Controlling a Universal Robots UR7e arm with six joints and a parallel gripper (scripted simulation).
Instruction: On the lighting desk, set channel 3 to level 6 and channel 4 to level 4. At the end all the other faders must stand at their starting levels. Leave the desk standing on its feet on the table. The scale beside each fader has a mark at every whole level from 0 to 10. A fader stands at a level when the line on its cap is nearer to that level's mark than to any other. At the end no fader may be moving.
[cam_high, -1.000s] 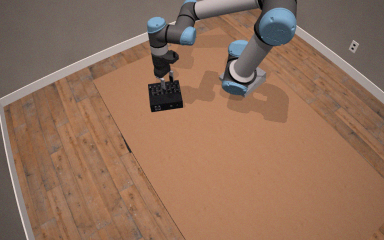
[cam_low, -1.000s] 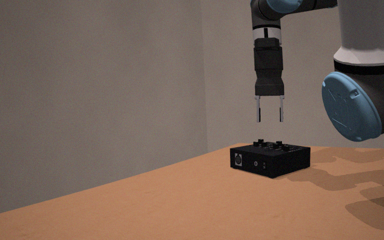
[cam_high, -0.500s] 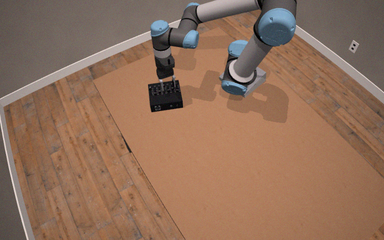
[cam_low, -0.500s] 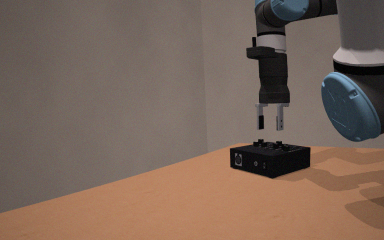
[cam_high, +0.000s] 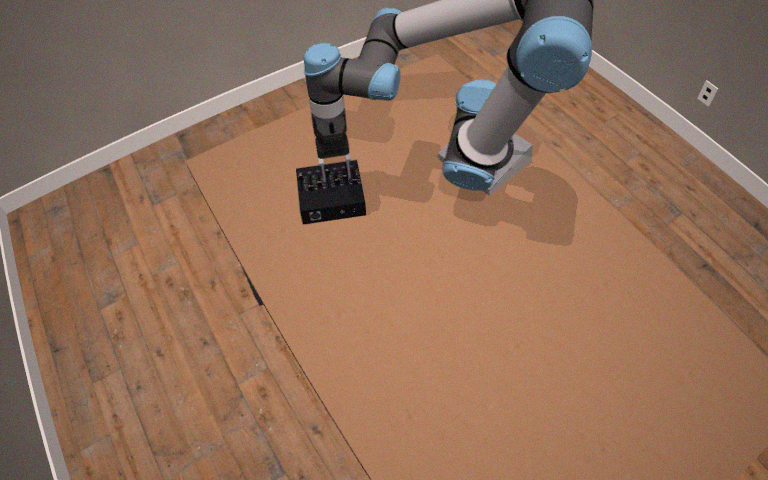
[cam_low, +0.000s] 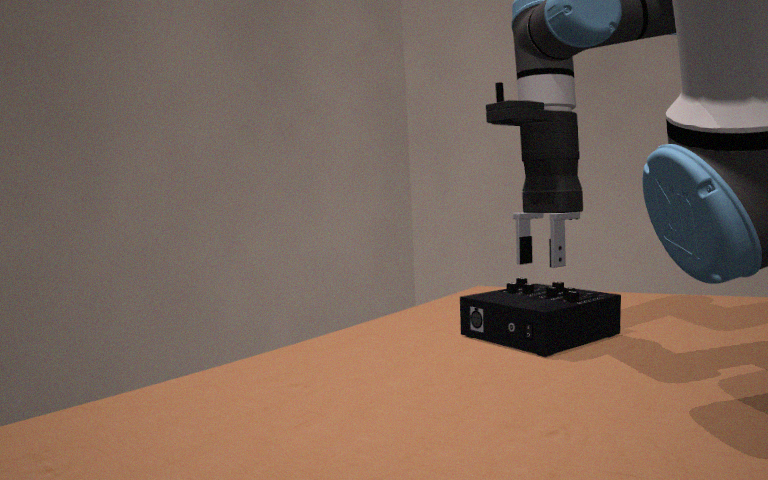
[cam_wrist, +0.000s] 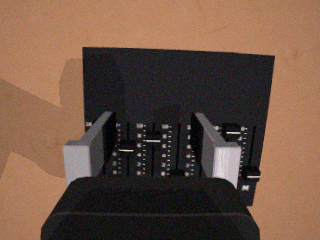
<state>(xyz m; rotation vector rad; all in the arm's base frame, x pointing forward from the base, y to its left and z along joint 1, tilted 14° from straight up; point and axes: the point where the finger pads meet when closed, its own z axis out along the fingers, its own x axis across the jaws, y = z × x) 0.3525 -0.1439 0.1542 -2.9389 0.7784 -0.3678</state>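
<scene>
My hand is 10 mm past the channel 3 fader cap, 20 mm to the left of it and 50 mm above it. Also, from my hand: channel 2 fader cap (30 mm behind, 10 mm to the right, 50 mm below); then master fader cap (50 mm ahead, 90 mm to the right, 50 mm below); then channel 1 fader cap (40 mm behind, 10 mm to the left, 50 mm below).
</scene>
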